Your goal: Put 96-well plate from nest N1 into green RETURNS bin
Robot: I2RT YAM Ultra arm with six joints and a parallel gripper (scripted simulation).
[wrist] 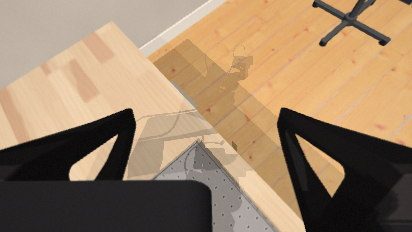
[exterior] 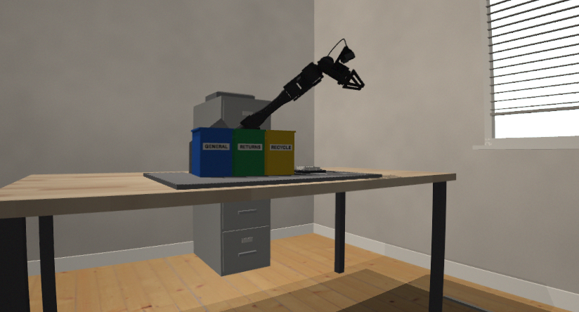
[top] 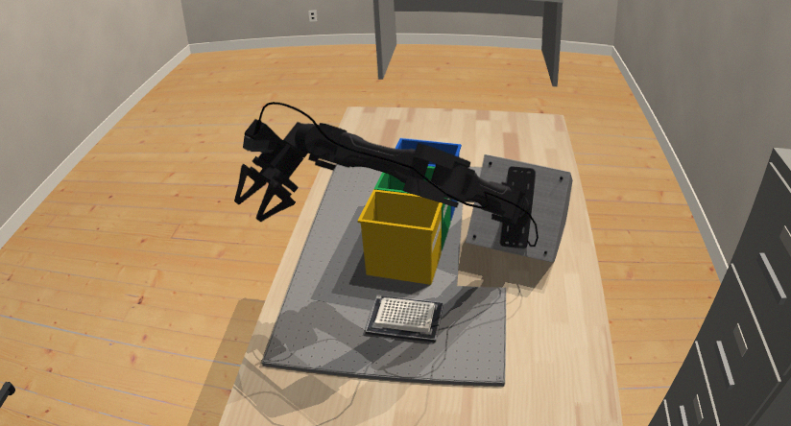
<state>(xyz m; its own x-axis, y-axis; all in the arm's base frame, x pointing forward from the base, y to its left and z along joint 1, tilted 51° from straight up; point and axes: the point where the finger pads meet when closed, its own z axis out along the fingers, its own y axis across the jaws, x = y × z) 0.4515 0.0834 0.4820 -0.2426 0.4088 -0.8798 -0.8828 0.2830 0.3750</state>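
Now: hand 34 cm above the white 96-well plate, 27 cm past it and 13 cm to the left of it. Also, from my hand: dark plate nest 36 cm below, 27 cm behind, 13 cm to the right; green returns bin 44 cm to the right, 27 cm below, 19 cm behind; yellow recycle bin 31 cm to the right, 27 cm below, 20 cm behind.
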